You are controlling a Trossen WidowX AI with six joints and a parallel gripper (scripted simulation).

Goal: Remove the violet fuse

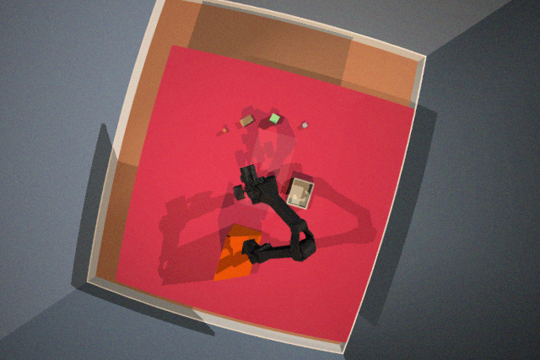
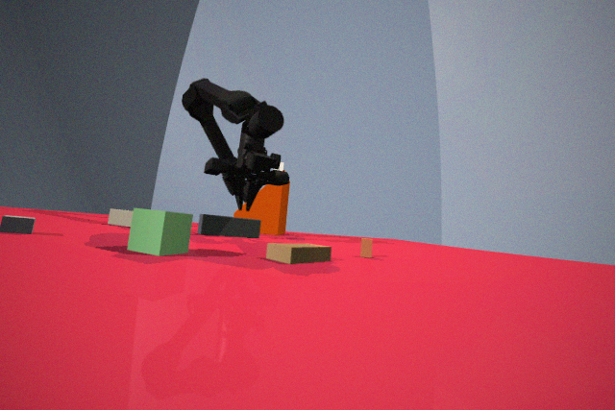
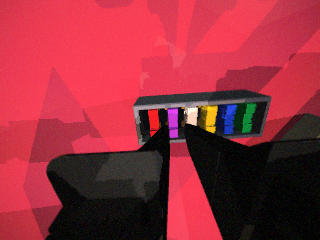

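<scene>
Now: gripper tip 210 mm to the left of the beige tray and 50 mm above it. The rest, counted from my gripper tip: green cube 320 mm ahead, 20 mm to the right, 40 mm below; then tan flat block 290 mm ahead, 110 mm to the left, 50 mm below; then small orange piece 230 mm ahead, 200 mm to the left, 40 mm below.
</scene>
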